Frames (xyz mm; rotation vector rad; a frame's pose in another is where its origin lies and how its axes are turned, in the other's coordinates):
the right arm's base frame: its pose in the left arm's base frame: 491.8 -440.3 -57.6 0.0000 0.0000 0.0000
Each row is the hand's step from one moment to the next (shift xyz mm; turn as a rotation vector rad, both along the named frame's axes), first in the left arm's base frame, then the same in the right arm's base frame.
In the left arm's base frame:
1: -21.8 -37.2 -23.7 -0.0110 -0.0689 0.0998
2: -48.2 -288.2 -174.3 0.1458 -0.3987 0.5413
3: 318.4 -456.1 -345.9 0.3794 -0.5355 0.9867
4: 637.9 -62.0 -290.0 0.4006 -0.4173 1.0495
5: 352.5 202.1 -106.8 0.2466 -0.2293 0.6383
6: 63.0 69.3 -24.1 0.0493 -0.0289 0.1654
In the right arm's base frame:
1: -21.8 -37.2 -23.7 -0.0110 -0.0689 0.0998
2: -48.2 -288.2 -174.3 0.1458 -0.3987 0.5413
3: 318.4 -456.1 -345.9 0.3794 -0.5355 0.9867
4: 637.9 -62.0 -290.0 0.4006 -0.4173 1.0495
5: 352.5 202.1 -106.8 0.2466 -0.2293 0.6383
6: 63.0 69.3 -24.1 0.0493 -0.0289 0.1654

